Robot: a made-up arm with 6 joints.
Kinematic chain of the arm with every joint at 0, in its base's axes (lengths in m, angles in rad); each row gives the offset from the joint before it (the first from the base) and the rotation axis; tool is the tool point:
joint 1: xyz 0 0 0.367 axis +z
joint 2: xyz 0 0 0 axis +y
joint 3: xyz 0 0 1.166 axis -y
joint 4: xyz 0 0 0 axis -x
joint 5: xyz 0.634 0 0 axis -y
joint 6: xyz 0 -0.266 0 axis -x
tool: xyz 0 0 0
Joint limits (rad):
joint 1: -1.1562..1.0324
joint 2: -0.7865..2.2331
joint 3: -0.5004..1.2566
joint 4: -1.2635..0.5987
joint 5: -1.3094..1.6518
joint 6: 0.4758..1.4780
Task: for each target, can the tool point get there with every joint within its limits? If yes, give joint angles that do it. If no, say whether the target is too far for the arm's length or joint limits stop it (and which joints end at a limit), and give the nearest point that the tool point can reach.
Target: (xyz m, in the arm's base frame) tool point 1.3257 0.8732 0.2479
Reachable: yes | joints 0.7396 1.2784 0.3400 0.3653 -0.9248 0.7088
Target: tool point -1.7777 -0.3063 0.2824
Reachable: no: joint limits stop it (at a limit: joint 2, joint 3, joint 4) | nearest point -1.2481 -0.2151 1.6870 | short by 1.504 m
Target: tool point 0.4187 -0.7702 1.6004
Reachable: yes | joints -0.7836 0.1772 0.1690 0.3484 0.3681 0.6035
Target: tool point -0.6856 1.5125 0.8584
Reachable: no: joint limits stop it (at a limit: joint 1, joint 2, joint 3, joint 4) | nearest point -0.7036 1.0531 1.6870 | short by 0.948 m
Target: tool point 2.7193 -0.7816 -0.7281
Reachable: no: too far | nearest point 1.6396 -0.4713 -0.2933 | short by 1.205 m
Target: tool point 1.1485 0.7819 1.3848
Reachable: yes | joints 0.7307 0.6685 1.1182 -0.8058 -1.0523 1.1915
